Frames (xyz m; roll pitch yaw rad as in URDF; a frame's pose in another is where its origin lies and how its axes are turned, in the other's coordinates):
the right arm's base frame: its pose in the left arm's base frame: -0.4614 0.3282 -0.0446 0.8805 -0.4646 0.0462
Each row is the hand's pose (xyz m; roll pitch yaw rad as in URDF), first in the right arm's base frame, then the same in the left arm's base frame.
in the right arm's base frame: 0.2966 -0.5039 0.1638 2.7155 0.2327 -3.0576
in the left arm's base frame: -0.0487 -0.1004 -0.1658 1.7378 0.6713 3.0264
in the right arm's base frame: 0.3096 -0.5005 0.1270 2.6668 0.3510 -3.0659
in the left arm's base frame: -0.0291 -0.0689 -0.1786 1.6031 0.7265 2.8892
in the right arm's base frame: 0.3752 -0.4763 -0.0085 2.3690 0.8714 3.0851
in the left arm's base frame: 0.0542 0.0550 -0.2097 0.8736 0.7734 2.1585
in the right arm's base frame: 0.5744 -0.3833 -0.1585 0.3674 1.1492 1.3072
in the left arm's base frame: 0.2347 0.2384 -0.1417 0.1063 0.2007 1.3914
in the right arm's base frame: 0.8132 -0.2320 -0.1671 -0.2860 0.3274 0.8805
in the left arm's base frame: 0.3934 0.3488 0.0647 -0.1700 -0.6315 1.1288
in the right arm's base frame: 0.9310 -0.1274 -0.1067 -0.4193 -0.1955 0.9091
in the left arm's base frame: 0.4444 0.3712 0.2240 -0.2456 -1.1534 1.0549
